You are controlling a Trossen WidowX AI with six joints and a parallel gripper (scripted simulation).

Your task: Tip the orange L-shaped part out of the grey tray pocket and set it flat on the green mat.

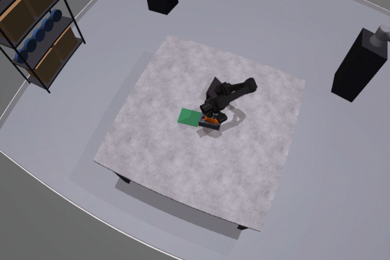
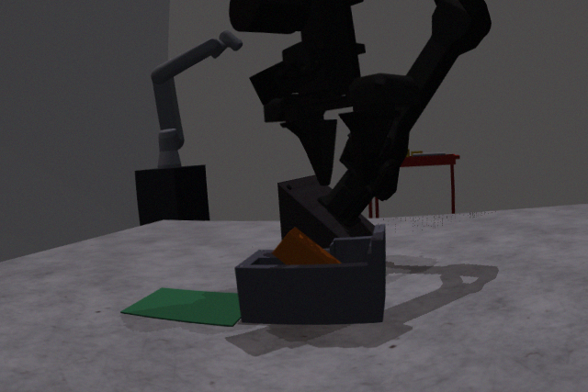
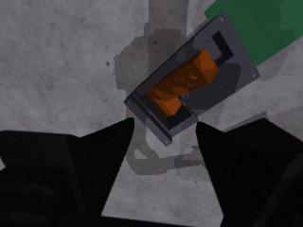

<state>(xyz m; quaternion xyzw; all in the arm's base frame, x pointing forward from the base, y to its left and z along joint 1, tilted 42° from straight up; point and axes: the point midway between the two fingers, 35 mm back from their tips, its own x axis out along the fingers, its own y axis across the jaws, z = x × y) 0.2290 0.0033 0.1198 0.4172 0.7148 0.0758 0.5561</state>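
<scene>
My gripper tip is now 10 mm past the orange L-shaped part, 10 mm to the left of it and 100 mm above it. Round my gripper tip: green mat (30 mm ahead, 190 mm to the right, 150 mm below).
</scene>
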